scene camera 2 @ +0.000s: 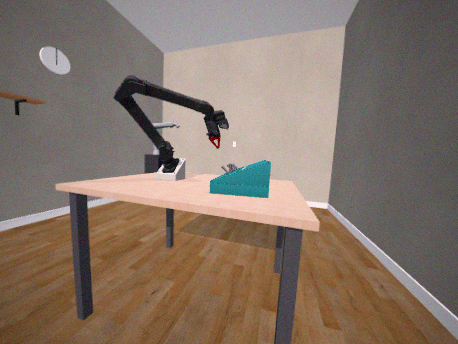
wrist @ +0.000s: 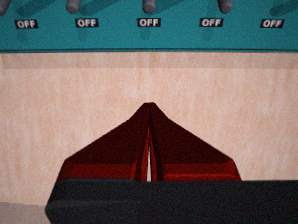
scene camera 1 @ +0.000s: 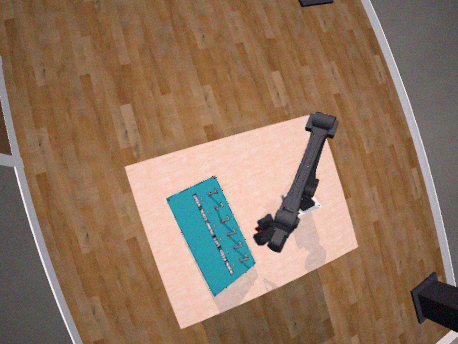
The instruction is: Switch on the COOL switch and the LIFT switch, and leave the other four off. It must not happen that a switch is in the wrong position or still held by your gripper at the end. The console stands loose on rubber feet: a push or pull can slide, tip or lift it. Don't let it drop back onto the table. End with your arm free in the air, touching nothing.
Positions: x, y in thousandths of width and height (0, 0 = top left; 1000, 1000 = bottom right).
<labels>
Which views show the teal wedge-shaped console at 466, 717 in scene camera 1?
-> Scene camera 2, the wrist view and scene camera 1: all of them.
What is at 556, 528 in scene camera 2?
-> A teal wedge-shaped console.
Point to a teal wedge-shaped console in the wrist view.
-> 112, 150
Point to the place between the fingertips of my gripper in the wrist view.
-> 502, 498
</labels>
